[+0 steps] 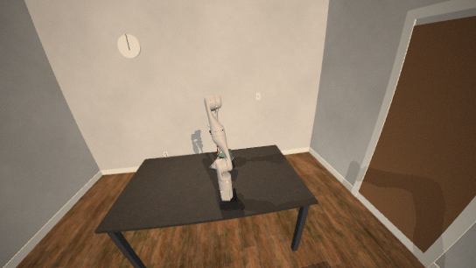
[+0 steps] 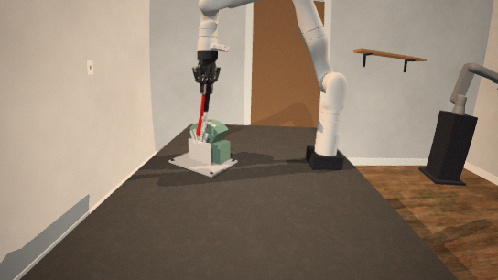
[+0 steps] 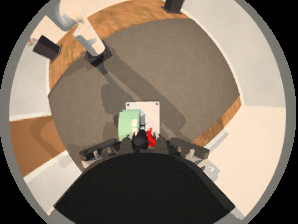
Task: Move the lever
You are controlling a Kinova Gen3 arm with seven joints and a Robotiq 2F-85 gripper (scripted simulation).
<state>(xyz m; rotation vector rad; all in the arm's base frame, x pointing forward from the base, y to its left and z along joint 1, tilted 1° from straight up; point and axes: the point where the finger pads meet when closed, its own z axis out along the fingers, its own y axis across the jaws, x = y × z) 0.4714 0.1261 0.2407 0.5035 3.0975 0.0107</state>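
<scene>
Right now my hand is 20 mm short of the red bar, 10 mm to the right of it and 110 mm above it.
</scene>
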